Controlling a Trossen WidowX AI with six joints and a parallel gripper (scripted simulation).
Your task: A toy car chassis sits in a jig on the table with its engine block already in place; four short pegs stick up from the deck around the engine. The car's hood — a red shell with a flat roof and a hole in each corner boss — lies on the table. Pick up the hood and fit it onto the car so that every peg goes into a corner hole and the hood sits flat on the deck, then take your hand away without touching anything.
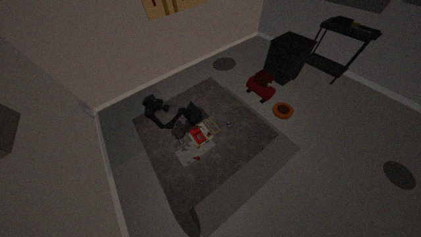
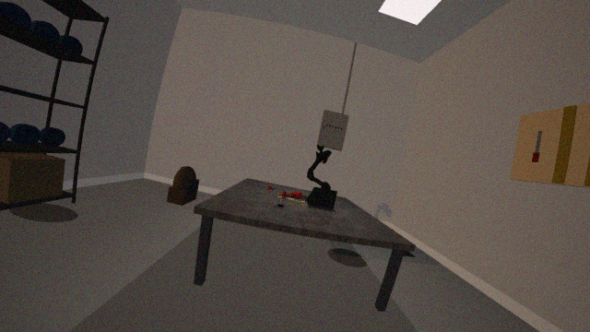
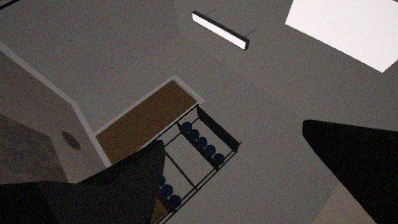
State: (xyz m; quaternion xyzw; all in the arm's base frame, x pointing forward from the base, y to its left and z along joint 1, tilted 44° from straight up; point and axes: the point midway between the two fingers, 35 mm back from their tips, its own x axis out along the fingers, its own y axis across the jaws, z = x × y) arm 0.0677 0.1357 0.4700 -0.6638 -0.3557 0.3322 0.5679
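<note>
Now: gripper tip 180 mm short of the grey engine block, 160 mm to the right of it and 490 mm above it. From my gripper tip the other things lie so: grey wheel: 190 mm ahead, 540 mm to the left, 500 mm below.
</note>
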